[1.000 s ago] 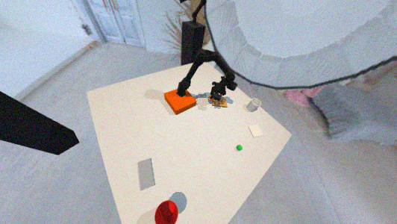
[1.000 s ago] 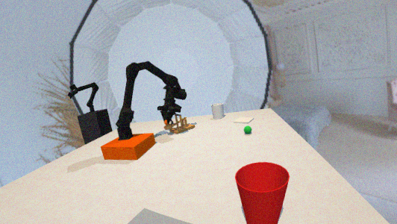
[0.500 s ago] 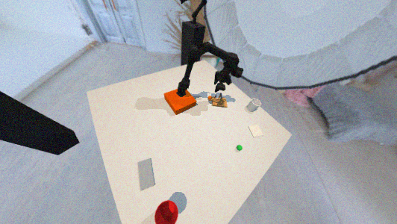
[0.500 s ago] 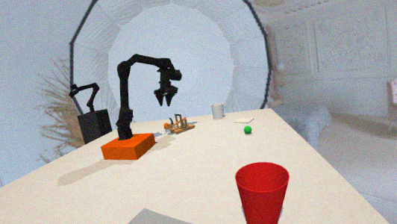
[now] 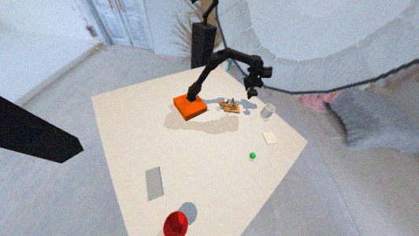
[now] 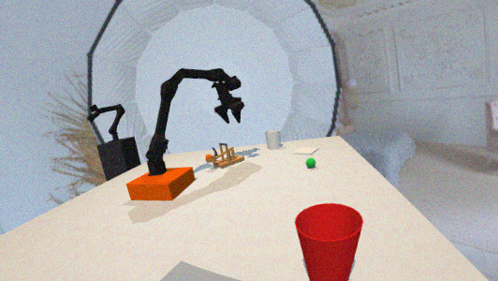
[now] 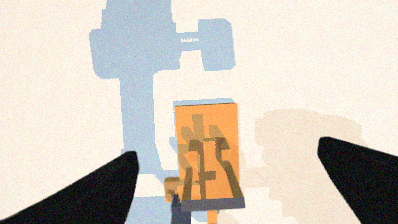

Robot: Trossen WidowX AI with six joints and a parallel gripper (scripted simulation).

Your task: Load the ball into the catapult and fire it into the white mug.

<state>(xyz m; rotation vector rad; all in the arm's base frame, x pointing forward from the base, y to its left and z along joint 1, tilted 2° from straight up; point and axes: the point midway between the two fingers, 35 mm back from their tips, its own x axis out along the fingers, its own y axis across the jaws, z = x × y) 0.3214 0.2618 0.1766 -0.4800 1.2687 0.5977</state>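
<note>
The orange ball is 14 cm behind my gripper tip, 11 cm to the right of it and 13 cm below it. The rest, counted from my gripper tip: white mug (20 cm ahead, 16 cm to the left, 16 cm below); catapult (10 cm behind, 5 cm to the right, 14 cm below); white flat pad (34 cm ahead, 4 cm to the right, 19 cm below).
</note>
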